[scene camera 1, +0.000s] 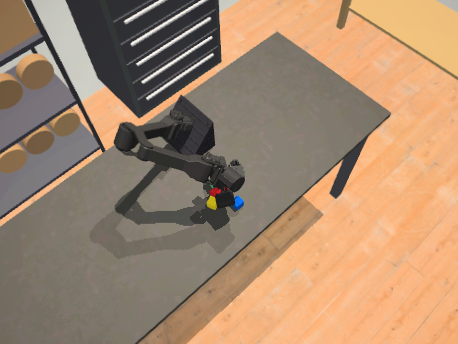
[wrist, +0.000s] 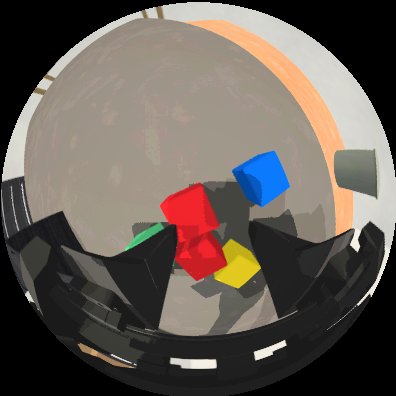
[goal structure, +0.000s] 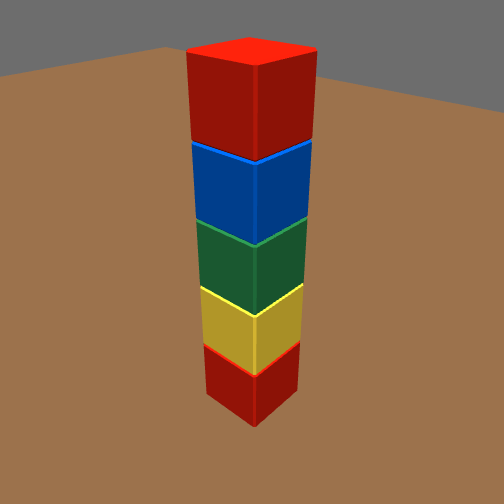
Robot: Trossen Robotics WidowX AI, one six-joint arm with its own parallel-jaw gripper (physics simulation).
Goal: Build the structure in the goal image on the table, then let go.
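Frame: origin at the arm's base, x ahead, y left, z up, level; millimetres.
Seen in the pictures: gripper, fingertip midpoint: (scene camera 1: 224,192) (wrist: 213,228); arm's base at its link origin: (scene camera 1: 186,123).
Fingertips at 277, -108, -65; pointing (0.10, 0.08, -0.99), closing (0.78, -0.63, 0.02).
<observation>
Offsets run from my fingertips to a thing's top centre, as dx, dy, dz. "spot": to the spot under its first point. Level surfaces: height alone.
A blue cube {+57, +2, +2} (scene camera 1: 238,203) (wrist: 261,178) stands apart, on the right in the wrist view. In the wrist view, one red cube {-6, +19, +2} (wrist: 192,207) is close to my left finger. A second red cube {-27, -17, +2} (wrist: 202,257) overlaps it in the picture and is beside a yellow cube {-11, -53, +2} (wrist: 237,265). A green block {-60, +14, +2} (wrist: 145,237) is partly hidden behind my left finger. In the scene view, red {spot: -28, -19, +2} (scene camera 1: 215,191) and yellow {spot: -8, -59, +2} (scene camera 1: 212,202) blocks show beside my gripper (scene camera 1: 225,200) (wrist: 212,226). Its fingers stand partly apart around the red cubes, with a visible gap towards the right finger. Exact contacts are unclear.
The grey table {dz -31} (scene camera 1: 300,100) (wrist: 120,125) carries the blocks and arm. A black angled block (scene camera 1: 202,127) is beside the arm's base. A dark drawer cabinet (scene camera 1: 110,55) and a shelf rack (scene camera 1: 72,90) are beyond the table. A grey tapered object (wrist: 356,170) is beyond the table edge.
</observation>
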